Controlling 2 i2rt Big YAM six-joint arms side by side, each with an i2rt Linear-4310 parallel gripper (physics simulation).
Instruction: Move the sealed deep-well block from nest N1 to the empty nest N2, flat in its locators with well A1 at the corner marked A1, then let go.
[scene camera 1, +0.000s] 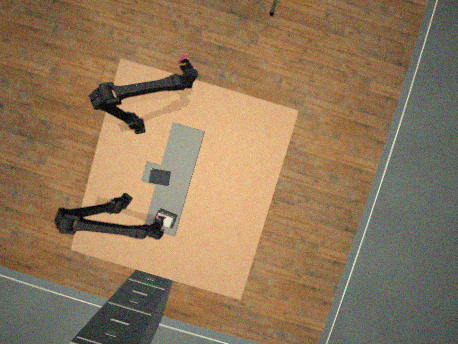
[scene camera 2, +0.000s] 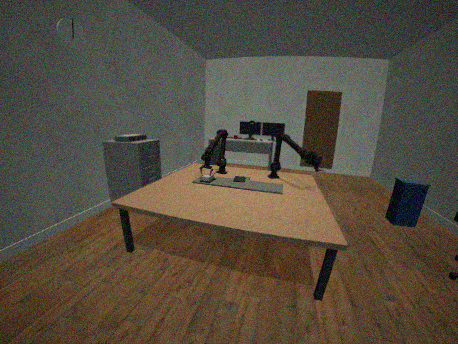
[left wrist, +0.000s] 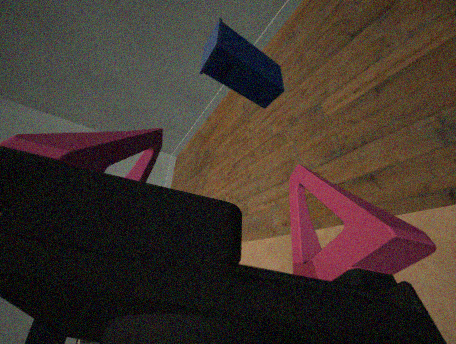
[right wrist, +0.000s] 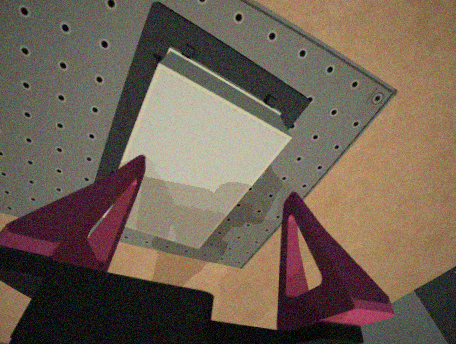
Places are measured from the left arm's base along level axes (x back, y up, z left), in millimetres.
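Pixels of known places: left gripper, fingertip midpoint: (scene camera 1: 188, 59) (scene camera 2: 325, 166) (left wrist: 230, 154); right gripper, fingertip midpoint: (scene camera 1: 164, 223) (scene camera 2: 205, 175) (right wrist: 219, 180); left arm's base, origin of the base link: (scene camera 1: 139, 126) (scene camera 2: 273, 177); right arm's base, origin of the base link: (scene camera 1: 125, 200) (scene camera 2: 222, 172).
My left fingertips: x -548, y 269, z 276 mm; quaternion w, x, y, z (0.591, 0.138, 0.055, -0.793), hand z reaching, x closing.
Note:
For each thing: its top centre in the pictures, then the offset to it from my left fingertips. Level surfaces: height alone.
- white-topped block, middle of its top: (right wrist: 184, 183) (scene camera 1: 163, 220) (scene camera 2: 207, 175) dx +479, dy -202, dz -1076 mm
- grey perforated plate, its level: dy -256 mm
- second dark nest, middle of its top: (scene camera 1: 159, 177) (scene camera 2: 239, 177) dx +458, dy -234, dz -725 mm
- wooden table, its level: dy -269 mm
The white-topped block (scene camera 1: 168, 221) (scene camera 2: 207, 178) (right wrist: 200, 130) sits in a dark nest (right wrist: 142, 75) at one end of the grey perforated plate (scene camera 1: 185, 145) (scene camera 2: 260, 186) (right wrist: 45, 50). Small dark locators show along its far side. A second dark nest (scene camera 1: 160, 176) (scene camera 2: 240, 178) lies near the plate's middle, with no block on it. No nest labels are readable. My right gripper (scene camera 2: 208, 173) (right wrist: 219, 180) is open above the block, its fingertips spread towards two opposite sides, not gripping it. My left gripper (scene camera 1: 188, 61) (left wrist: 230, 154) is open and empty, beyond the table edge, far from the block.
The wooden table (scene camera 1: 240, 150) (scene camera 2: 225, 212) carries both arms along one edge. A grey cabinet (scene camera 2: 130, 167) stands beyond the table at the left of scene camera 2. A blue bin (scene camera 2: 406, 202) (left wrist: 242, 65) stands on the floor, and a desk with monitors (scene camera 2: 250, 128) is behind.

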